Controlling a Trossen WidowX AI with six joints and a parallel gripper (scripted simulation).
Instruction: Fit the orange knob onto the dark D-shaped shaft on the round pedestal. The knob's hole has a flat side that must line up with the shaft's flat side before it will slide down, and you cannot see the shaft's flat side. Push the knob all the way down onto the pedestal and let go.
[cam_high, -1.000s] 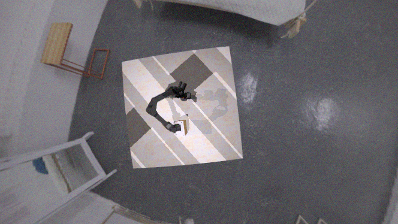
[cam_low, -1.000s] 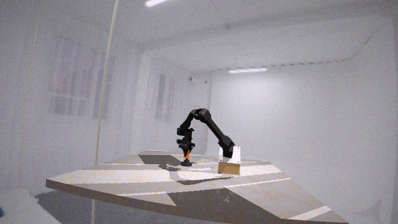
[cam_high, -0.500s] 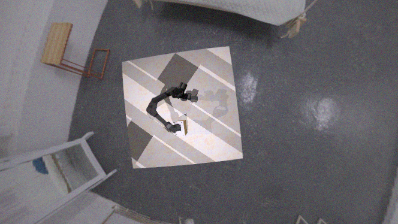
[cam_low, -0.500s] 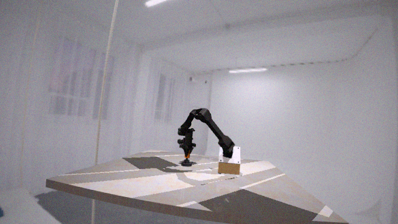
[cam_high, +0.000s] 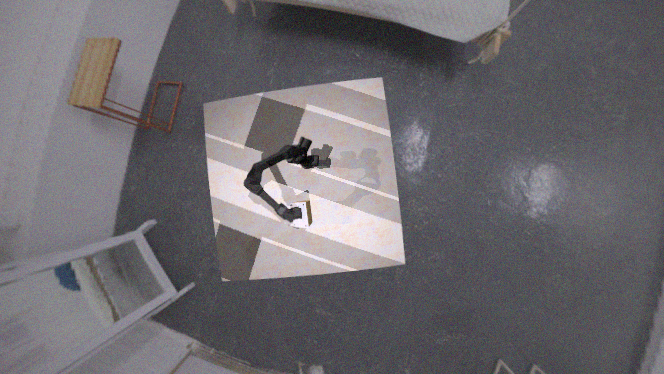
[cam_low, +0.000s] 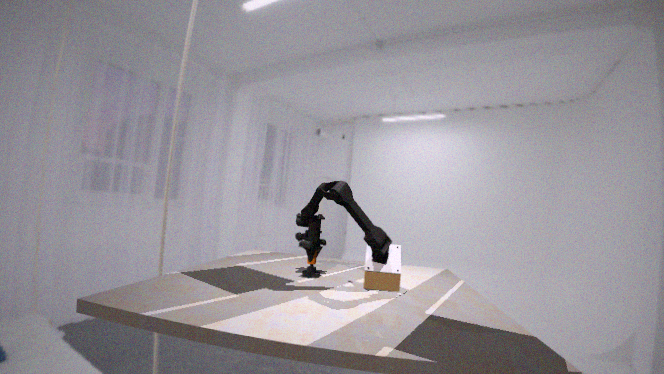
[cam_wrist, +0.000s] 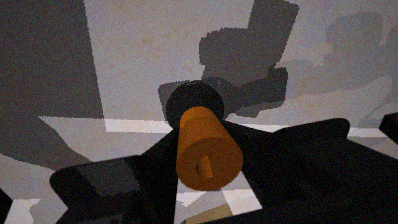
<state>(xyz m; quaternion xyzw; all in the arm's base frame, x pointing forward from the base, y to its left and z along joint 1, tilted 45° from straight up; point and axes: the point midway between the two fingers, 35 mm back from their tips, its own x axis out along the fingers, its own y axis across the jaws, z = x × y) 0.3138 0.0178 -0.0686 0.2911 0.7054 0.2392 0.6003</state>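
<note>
Now: gripper tip 20 mm below the orange knob. Round my gripper tip: dark round pedestal 40 mm below.
</note>
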